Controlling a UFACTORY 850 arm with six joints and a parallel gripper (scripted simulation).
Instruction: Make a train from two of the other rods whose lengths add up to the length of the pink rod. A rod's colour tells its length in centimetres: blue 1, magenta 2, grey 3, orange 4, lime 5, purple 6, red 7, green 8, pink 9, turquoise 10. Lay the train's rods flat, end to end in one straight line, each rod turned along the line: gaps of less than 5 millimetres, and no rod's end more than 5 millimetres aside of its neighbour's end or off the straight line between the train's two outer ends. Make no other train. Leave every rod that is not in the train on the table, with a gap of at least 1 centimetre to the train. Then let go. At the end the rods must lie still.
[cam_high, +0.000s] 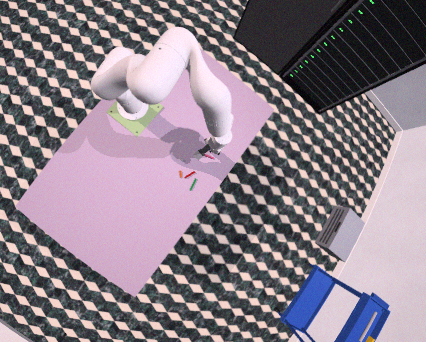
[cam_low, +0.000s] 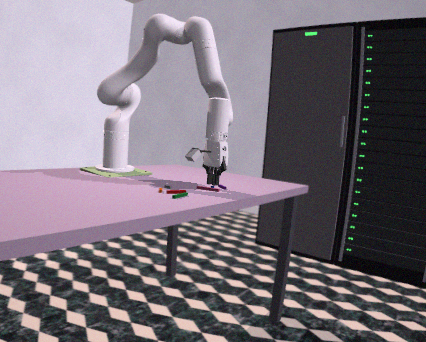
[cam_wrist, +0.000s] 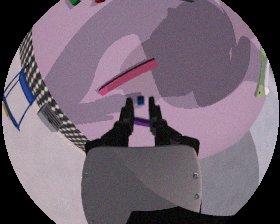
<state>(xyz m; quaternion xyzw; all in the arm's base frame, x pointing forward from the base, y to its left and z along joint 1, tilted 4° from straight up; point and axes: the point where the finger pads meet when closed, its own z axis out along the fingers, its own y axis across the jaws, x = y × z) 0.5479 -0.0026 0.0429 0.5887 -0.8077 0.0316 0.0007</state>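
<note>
The small blue rod lies 30 mm below my hand. The rest, counted from my hand: purple rod (20 mm ahead, 50 mm to the left, 30 mm below); grey rod (110 mm behind, 140 mm to the right, 30 mm below); pink rod (40 mm to the right, 30 mm below).
</note>
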